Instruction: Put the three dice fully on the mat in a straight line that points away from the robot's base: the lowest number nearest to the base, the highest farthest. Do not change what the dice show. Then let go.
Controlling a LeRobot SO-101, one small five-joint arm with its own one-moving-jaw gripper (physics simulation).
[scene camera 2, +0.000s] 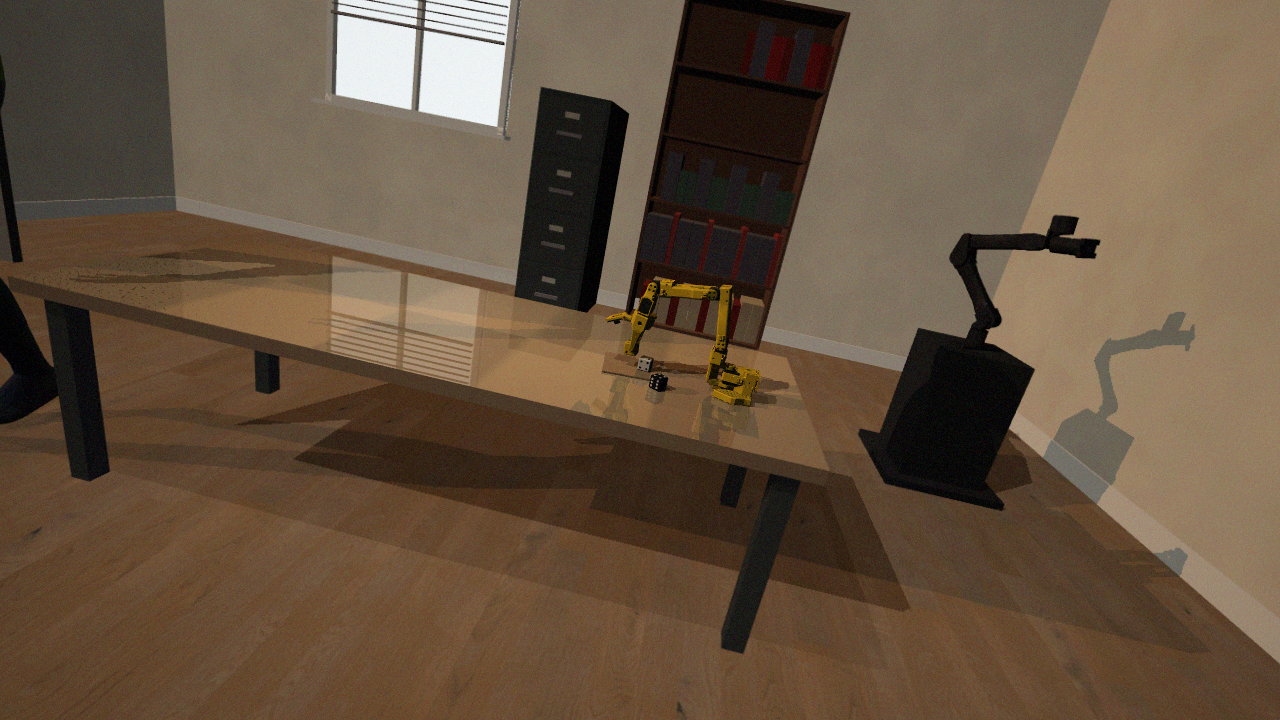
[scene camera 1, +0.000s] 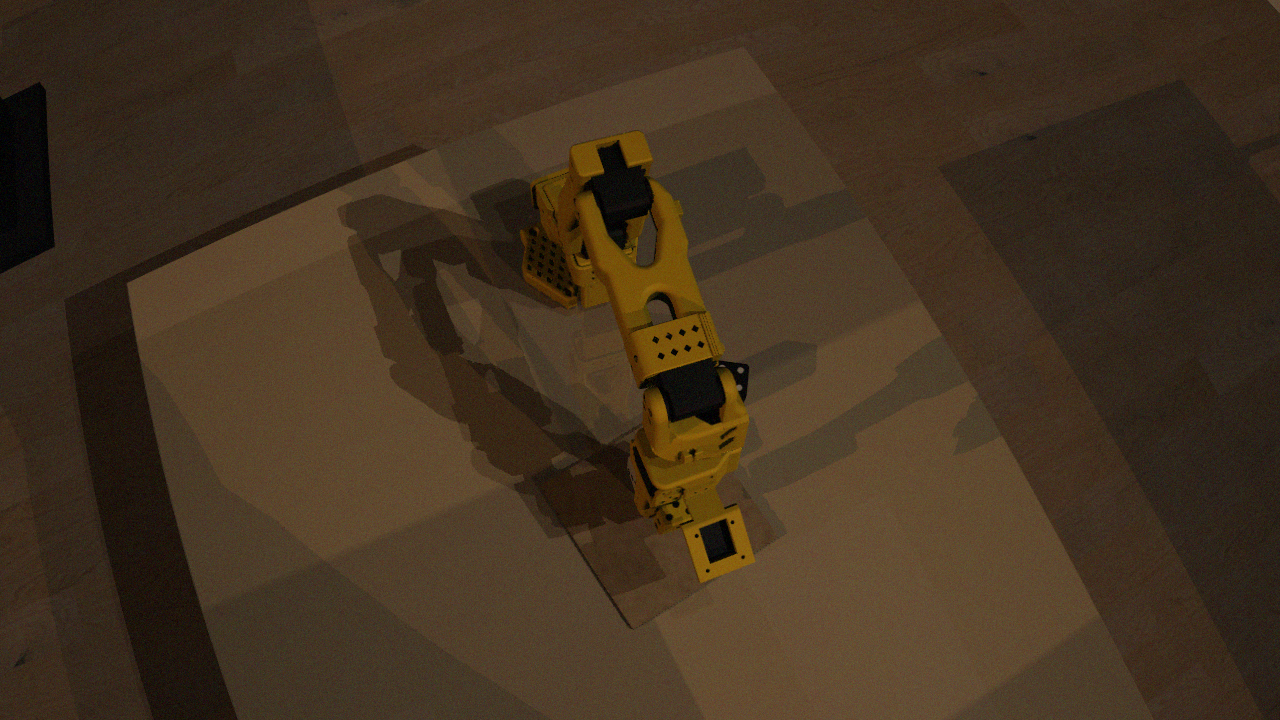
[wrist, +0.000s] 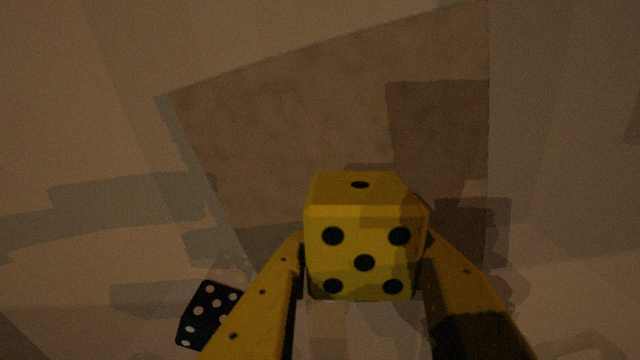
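Seen in the pictures: hand at its tool point: point(scene camera 2: 631, 349) point(wrist: 310, 242); arm's base at its link origin: point(scene camera 2: 723, 394) point(scene camera 1: 589, 273).
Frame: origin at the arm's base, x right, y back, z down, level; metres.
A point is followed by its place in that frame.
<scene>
The yellow die point(wrist: 364, 220) @(y -0.248, x 0.037, z -0.064 m) is held between the two jaws of my gripper point(wrist: 364, 250) @(y -0.233, x 0.022, z -0.050 m) point(scene camera 2: 631, 350); in the wrist view it shows a five toward the camera and a one on its adjoining face. The gripper is over the mat point(scene camera 1: 617, 546) @(y -0.236, x 0.083, z -0.004 m) point(scene camera 2: 614, 368) @(y -0.262, x -0.006, z -0.004 m) point(wrist: 300, 125) @(y -0.262, x 0.019, z -0.004 m); the arm hides its tips in scene camera 1. A white die point(scene camera 2: 644, 364) @(y -0.196, x 0.020, z -0.021 m) is on the mat, hidden in the wrist view and scene camera 1. A black die point(scene camera 1: 739, 379) @(y -0.157, x -0.065, z -0.030 m) point(scene camera 2: 657, 382) @(y -0.154, x -0.076, z -0.020 m) point(wrist: 207, 312) @(y -0.166, x -0.053, z -0.022 m) stands on the table off the mat, partly covered by a jaw in the wrist view; a five shows there.
The arm's yellow base point(scene camera 1: 550, 259) @(y 0.019, x 0.030, z -0.017 m) point(scene camera 2: 735, 389) @(y 0.023, x -0.012, z -0.023 m) stands on the table point(scene camera 1: 358, 501) @(y -0.115, x 0.266, z 0.000 m) point(scene camera 2: 537, 367) @(y -0.421, x -0.100, z 0.000 m). The raised arm reaches from it over the mat. A filing cabinet point(scene camera 2: 568, 197), a bookshelf point(scene camera 2: 665, 152) and a black arm on a pedestal point(scene camera 2: 953, 411) stand beyond the table.
</scene>
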